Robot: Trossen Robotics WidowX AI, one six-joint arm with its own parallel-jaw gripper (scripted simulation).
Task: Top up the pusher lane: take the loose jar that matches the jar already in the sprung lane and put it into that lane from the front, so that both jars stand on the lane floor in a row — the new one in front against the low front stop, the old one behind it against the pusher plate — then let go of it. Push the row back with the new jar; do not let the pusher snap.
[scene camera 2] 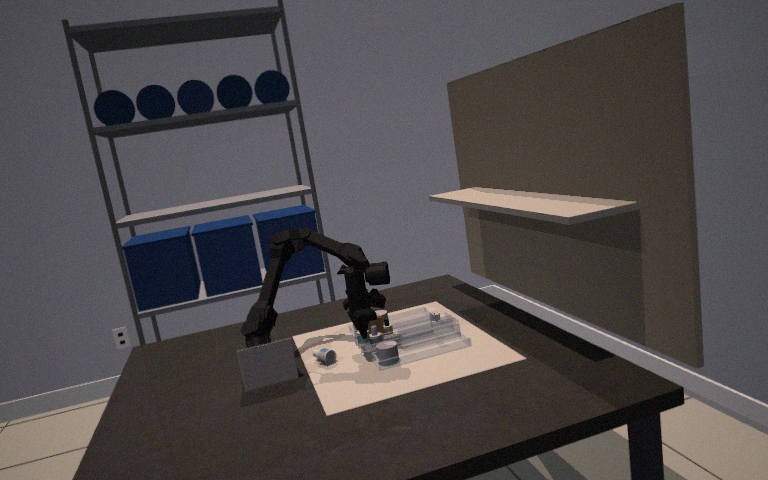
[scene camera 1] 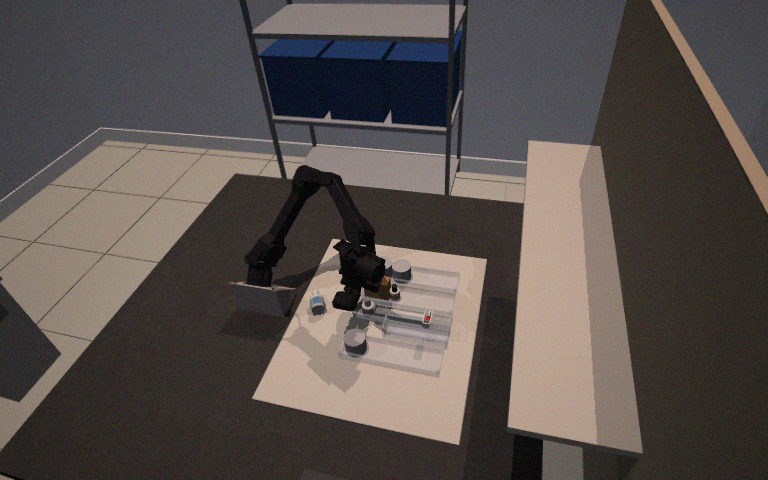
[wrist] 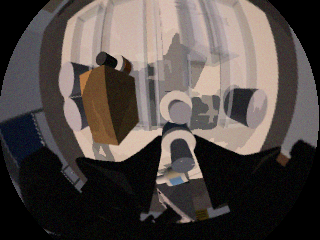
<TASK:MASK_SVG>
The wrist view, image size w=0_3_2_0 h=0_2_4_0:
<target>my gripper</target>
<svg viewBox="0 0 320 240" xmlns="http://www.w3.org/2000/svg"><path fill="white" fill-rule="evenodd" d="M17 181L21 201L55 240L264 240L288 215L303 191L316 148L305 140L297 140L283 167L277 160L281 147L243 156L193 135L193 152L212 209L228 205L231 211L181 224L140 220L141 213L149 213L155 193L161 135L123 161L76 159L77 167L88 179L81 192L60 172L63 163L45 145L21 160Z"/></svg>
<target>small jar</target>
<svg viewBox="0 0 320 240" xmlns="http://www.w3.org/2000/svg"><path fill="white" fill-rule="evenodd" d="M165 93L161 97L159 108L163 119L168 121L168 123L183 124L185 121L191 120L192 103L187 93L180 91Z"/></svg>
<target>box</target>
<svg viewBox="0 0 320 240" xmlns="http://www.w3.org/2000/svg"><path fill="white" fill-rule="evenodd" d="M100 65L100 67L89 69L88 72L81 73L80 91L85 109L84 112L88 119L89 128L91 128L93 140L96 143L120 145L125 136L131 133L131 129L139 123L135 77L125 75L125 72L119 72L119 69L116 71L115 68L111 68L109 65L108 67L107 65Z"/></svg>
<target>grey can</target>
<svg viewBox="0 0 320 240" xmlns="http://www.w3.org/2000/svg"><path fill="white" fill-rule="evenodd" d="M233 89L232 112L229 119L235 120L236 123L247 125L251 129L259 127L260 123L263 124L268 107L268 97L265 95L265 91L263 92L261 89L256 88Z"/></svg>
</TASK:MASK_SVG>
